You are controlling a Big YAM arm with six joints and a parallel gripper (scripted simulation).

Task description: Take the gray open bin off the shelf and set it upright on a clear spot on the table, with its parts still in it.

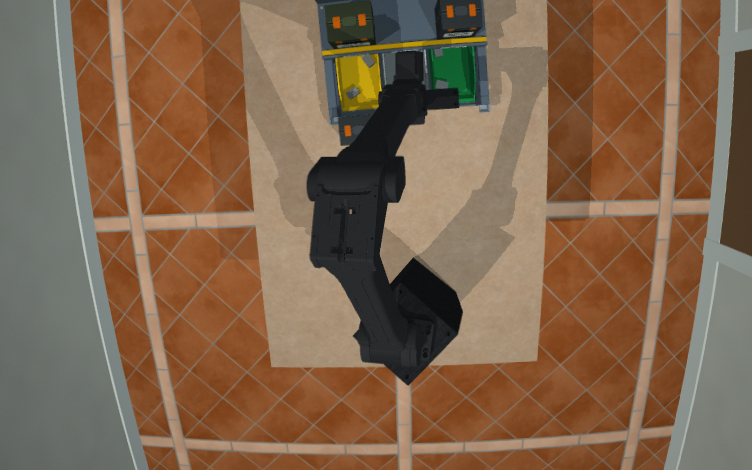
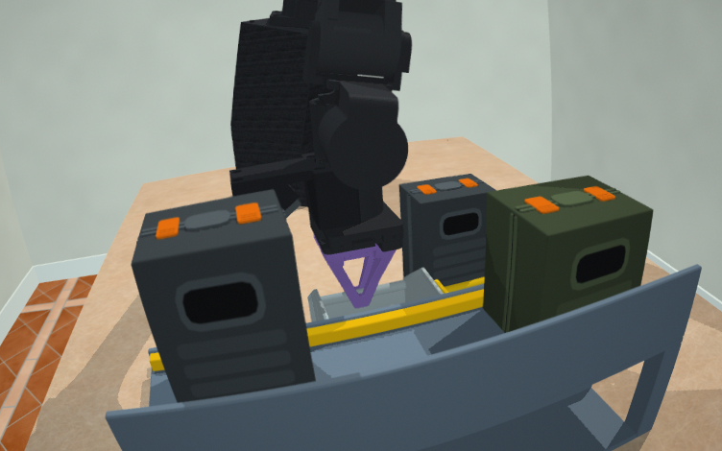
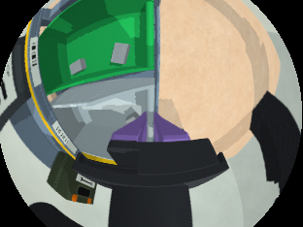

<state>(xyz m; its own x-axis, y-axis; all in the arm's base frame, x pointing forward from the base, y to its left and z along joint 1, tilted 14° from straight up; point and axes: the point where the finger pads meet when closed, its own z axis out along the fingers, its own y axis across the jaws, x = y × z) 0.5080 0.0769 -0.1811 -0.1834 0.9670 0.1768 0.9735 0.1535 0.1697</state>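
Right now my hand is 8 cm short of the gray open bin, 1 cm to the right of it and 1 cm below it. Round my hand: green bin 10 cm ahead, 10 cm to the right, 1 cm below; then yellow bin 6 cm ahead, 12 cm to the left, 1 cm below; then yellow rail 13 cm ahead, 2 cm to the left, 6 cm above.
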